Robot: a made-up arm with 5 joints.
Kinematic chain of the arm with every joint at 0, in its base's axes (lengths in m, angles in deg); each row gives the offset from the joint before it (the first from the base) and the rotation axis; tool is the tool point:
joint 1: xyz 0 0 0.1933 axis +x
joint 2: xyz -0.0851 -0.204 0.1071 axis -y
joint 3: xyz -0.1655 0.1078 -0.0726 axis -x
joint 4: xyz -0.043 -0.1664 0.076 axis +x
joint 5: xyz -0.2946 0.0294 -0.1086 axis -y
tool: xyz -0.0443 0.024 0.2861
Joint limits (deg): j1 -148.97..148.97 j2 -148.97..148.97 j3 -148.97..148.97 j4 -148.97..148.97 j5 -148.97..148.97
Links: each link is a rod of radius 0.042 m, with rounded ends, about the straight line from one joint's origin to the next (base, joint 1, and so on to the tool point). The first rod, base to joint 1, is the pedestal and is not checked.
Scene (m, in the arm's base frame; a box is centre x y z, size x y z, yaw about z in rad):
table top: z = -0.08
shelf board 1: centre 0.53 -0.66 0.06 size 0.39 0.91 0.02 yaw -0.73
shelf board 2: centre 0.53 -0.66 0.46 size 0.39 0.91 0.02 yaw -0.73
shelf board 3: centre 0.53 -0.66 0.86 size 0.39 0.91 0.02 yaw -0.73
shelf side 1: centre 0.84 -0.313 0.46 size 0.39 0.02 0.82 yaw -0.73
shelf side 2: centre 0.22 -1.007 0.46 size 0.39 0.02 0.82 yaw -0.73
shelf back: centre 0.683 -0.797 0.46 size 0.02 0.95 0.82 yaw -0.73
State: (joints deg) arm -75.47 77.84 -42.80 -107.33 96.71
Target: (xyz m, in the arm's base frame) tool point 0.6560 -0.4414 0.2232
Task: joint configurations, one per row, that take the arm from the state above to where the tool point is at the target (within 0.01 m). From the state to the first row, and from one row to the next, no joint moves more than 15 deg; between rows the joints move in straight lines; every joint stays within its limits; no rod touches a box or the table.
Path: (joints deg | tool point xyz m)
1: -70.72 91.33 -52.56 -101.96 98.51 | 0.2587 -0.7498 0.3239
2: -65.96 104.81 -62.31 -96.58 100.30 | 0.4834 -0.6254 0.2551
3: -61.21 118.30 -72.07 -91.21 102.10 | 0.6560 -0.4414 0.2232

